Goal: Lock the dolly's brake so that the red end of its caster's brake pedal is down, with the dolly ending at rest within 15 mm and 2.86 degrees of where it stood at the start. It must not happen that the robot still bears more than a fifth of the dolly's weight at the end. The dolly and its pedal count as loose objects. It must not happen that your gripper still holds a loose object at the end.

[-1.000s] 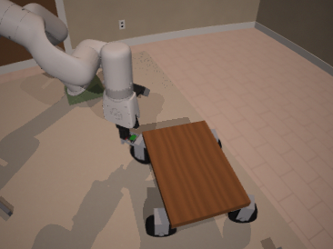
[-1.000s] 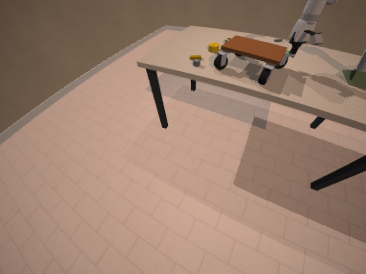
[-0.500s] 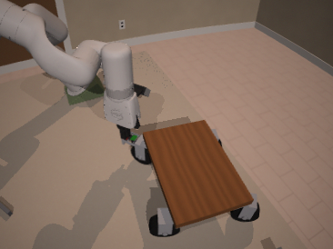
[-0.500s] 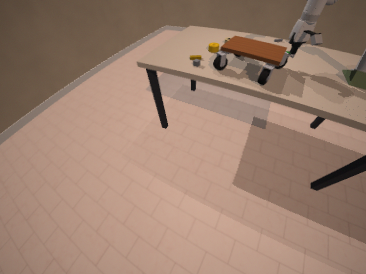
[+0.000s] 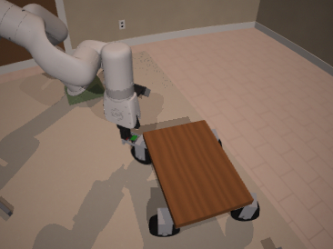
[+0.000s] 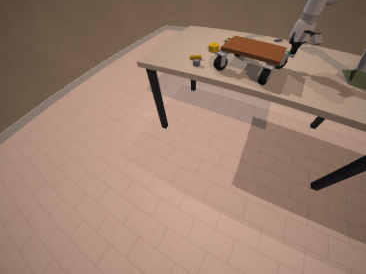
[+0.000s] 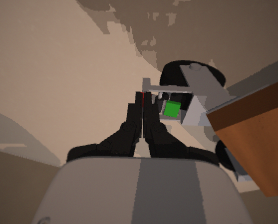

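Now: hand 1 cm short of the brake pedal, 1 cm to the right of it and 2 cm above it. Round my hand: yellow cylinder (47 cm ahead, 5 cm to the right, 8 cm below).
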